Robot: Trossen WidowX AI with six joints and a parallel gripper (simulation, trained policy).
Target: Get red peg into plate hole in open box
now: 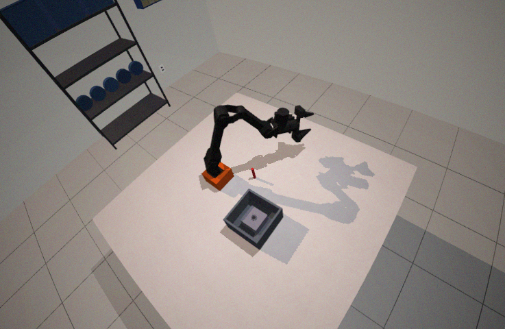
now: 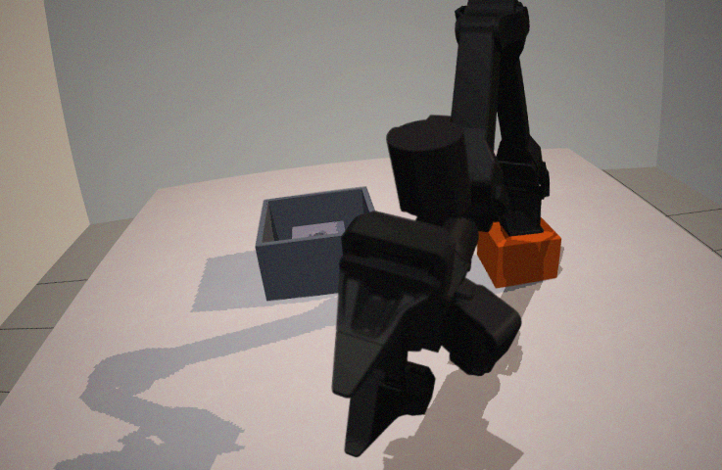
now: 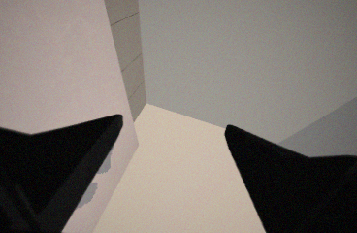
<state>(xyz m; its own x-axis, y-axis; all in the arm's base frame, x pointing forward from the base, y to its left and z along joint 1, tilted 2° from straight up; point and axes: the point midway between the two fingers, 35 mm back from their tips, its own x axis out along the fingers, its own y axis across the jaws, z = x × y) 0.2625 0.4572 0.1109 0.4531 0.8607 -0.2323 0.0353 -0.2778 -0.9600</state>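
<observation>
My gripper tip is now 360 mm to the left of the red peg, 150 mm above it and 120 mm past it. From my gripper tip the other things lie so: grey plate: 550 mm to the right, 140 mm below, 50 mm ahead; then dark grey box: 550 mm to the right, 160 mm below, 50 mm ahead.
</observation>
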